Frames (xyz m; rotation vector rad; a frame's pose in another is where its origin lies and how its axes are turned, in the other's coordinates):
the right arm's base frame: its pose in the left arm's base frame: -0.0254 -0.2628 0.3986 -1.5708 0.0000 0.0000
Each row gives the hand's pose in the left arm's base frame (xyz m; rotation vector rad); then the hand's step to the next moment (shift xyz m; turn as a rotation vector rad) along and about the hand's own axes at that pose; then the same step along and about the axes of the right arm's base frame.
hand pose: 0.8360 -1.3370 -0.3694 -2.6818 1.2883 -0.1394
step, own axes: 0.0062 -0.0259 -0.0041 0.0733 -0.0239 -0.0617
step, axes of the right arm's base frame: 0.0231 -0.0089 0.0107 0.0545 -0.0661 -0.0491
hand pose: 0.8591 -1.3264 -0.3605 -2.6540 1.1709 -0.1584
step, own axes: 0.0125 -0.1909 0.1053 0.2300 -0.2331 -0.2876
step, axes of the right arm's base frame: 0.1649 0.0526 0.1332 0.2659 -0.3388 -0.0671
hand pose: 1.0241 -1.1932 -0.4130 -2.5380 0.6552 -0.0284
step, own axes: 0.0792 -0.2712 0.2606 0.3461 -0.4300 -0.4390
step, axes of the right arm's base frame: 0.2285 0.1025 0.2916 0.4345 -0.5537 -0.0444
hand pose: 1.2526 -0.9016 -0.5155 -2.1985 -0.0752 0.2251
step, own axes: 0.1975 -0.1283 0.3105 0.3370 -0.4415 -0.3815
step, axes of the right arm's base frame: 0.1387 0.1040 0.3490 0.4151 -0.5308 0.0067
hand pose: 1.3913 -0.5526 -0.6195 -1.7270 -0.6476 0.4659
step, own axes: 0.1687 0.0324 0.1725 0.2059 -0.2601 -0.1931
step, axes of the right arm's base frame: 0.0288 0.0692 0.2316 0.2306 -0.3051 0.0323
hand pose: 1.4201 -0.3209 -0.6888 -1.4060 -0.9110 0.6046
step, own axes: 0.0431 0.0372 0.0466 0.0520 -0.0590 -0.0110
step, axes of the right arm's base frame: -0.0091 0.0322 0.0655 0.0282 -0.0679 0.0301
